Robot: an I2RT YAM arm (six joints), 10 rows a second.
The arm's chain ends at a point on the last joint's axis. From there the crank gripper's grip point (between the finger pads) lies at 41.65 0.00 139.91 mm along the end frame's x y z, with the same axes.
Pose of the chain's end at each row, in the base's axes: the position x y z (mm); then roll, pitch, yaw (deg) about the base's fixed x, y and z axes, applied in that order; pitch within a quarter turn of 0, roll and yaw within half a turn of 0:
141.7 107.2 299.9 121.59 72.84 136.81
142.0 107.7 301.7 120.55 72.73 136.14
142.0 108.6 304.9 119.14 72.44 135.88
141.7 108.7 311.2 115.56 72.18 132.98
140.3 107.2 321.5 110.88 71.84 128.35
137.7 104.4 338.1 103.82 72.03 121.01
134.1 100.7 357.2 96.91 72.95 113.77
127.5 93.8 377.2 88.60 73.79 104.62
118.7 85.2 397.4 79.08 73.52 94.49
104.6 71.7 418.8 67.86 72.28 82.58
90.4 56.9 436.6 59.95 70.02 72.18
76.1 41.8 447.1 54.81 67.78 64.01
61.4 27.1 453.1 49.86 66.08 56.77
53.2 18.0 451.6 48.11 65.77 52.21
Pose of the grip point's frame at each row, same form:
265.4 154.6 238.5 121.59 72.84 136.81
265.5 156.1 240.8 120.55 72.73 136.14
264.7 159.9 244.6 119.14 72.44 135.88
264.5 162.0 253.1 115.56 72.18 132.98
264.2 161.3 266.4 110.88 71.84 128.35
263.9 158.2 288.2 103.82 72.03 121.01
262.8 153.1 312.4 96.91 72.95 113.77
259.1 143.5 338.2 88.60 73.79 104.62
252.7 133.1 365.0 79.08 73.52 94.49
241.2 117.3 395.2 67.86 72.28 82.58
230.2 96.1 421.4 59.95 70.02 72.18
218.5 72.9 439.0 54.81 67.78 64.01
205.3 51.6 451.6 49.86 66.08 56.77
198.2 35.0 452.0 48.11 65.77 52.21

